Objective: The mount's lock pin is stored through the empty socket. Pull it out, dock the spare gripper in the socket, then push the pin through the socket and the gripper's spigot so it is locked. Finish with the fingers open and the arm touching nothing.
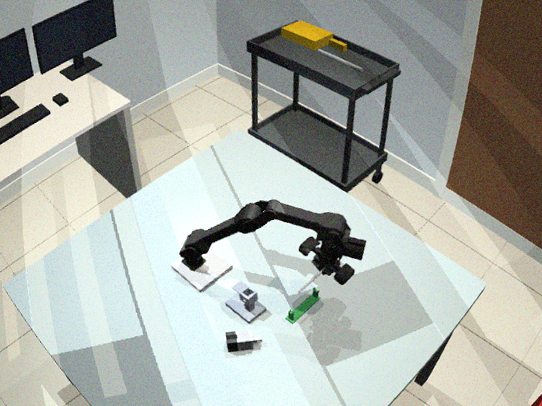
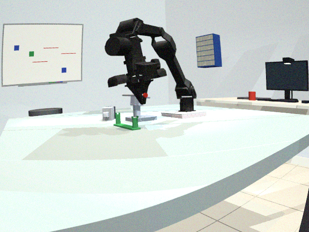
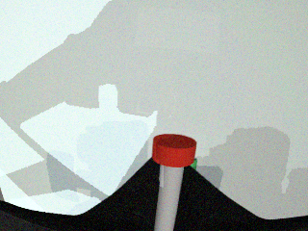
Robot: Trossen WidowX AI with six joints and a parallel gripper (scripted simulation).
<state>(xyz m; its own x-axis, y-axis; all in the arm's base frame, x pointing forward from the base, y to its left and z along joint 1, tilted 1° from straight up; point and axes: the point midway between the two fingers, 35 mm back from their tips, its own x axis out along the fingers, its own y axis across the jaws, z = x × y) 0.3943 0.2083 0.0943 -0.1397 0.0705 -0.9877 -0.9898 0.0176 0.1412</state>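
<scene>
Right now my gripper tip is 100 mm to the left of the green cradle, 60 mm above it and 10 mm short of it. The rest, counted from my gripper tip: grey mount (220 mm to the right, 130 mm behind, 30 mm below); then spare gripper (340 mm to the right, 50 mm below, 40 mm behind).
</scene>
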